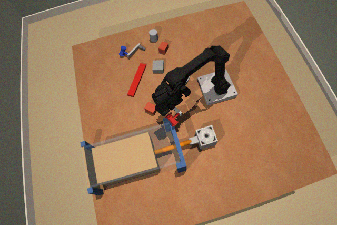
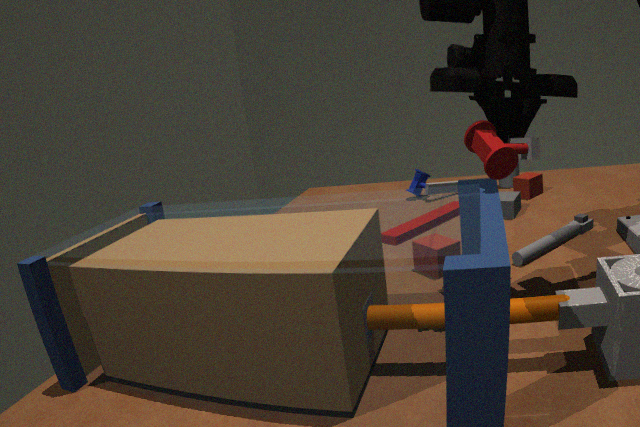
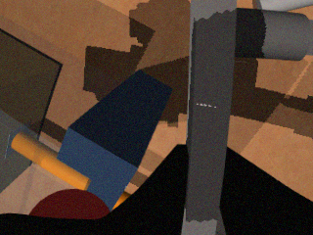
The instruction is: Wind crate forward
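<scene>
The winch handle lies 10 mm to the left of my gripper tip and 10 mm above it. The rest, counted from my gripper tip: red knob (10 mm ahead, 60 mm to the left, 20 mm above); grey winch (150 mm behind, 160 mm to the left, 150 mm below); blue frame (30 mm ahead, 170 mm to the left, 70 mm below).
</scene>
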